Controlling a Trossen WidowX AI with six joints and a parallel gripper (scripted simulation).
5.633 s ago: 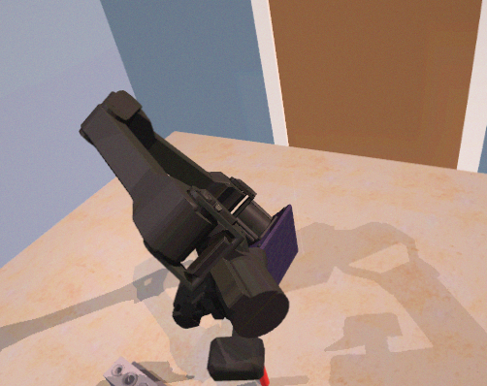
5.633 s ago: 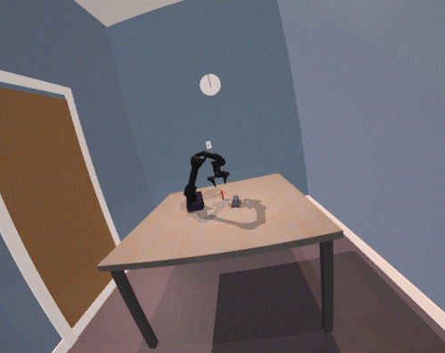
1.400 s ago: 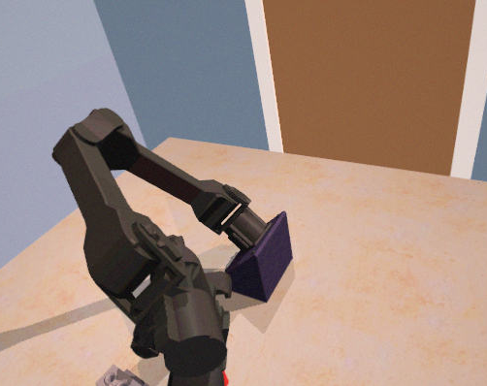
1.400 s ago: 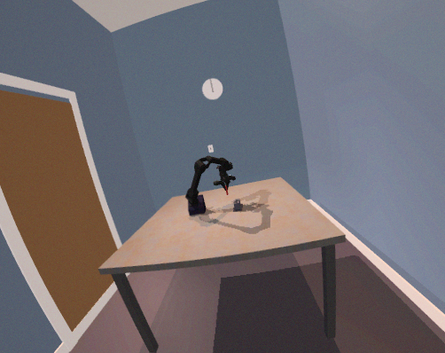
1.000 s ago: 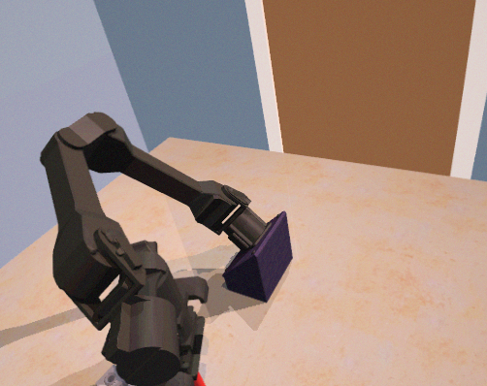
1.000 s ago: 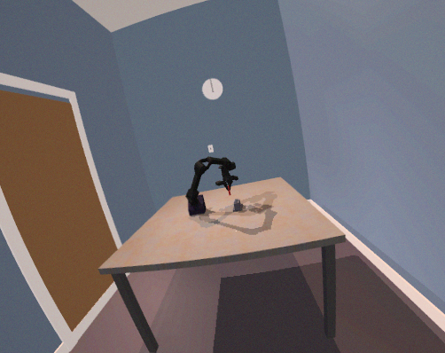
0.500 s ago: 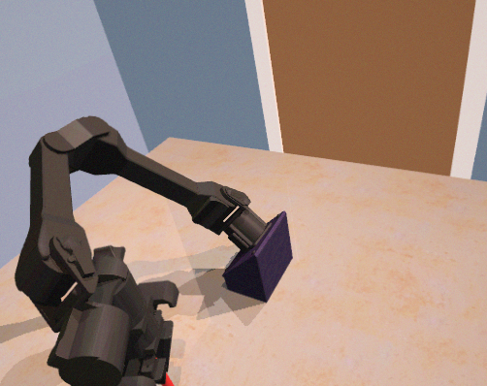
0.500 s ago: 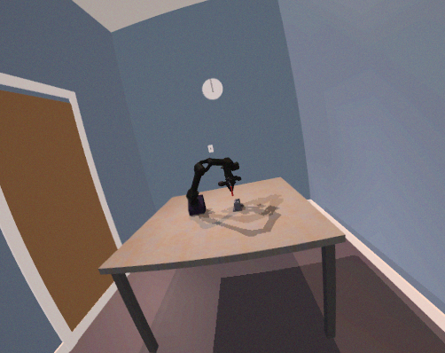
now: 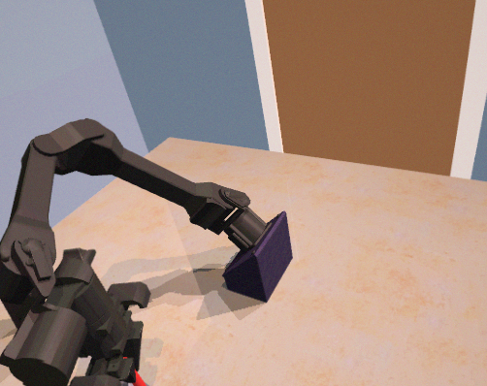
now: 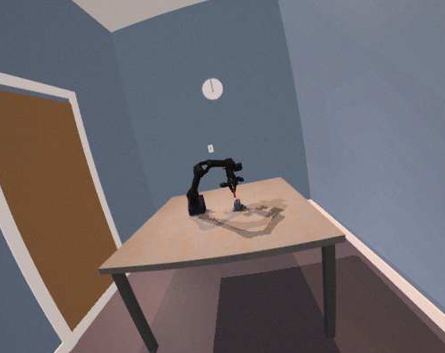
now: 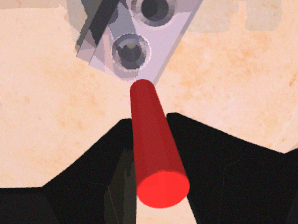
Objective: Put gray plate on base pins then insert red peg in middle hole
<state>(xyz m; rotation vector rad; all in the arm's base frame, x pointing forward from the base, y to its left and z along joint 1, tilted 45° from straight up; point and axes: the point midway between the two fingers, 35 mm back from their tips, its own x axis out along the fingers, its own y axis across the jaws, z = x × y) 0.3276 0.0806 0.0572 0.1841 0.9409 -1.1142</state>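
Now: gripper tip 10 mm short of the gray plate, 40 mm to the left of it and 70 mm above it. Also, from my gripper tip: red peg right at my gripper tip; then base 10 mm ahead, 40 mm to the right, 110 mm below.
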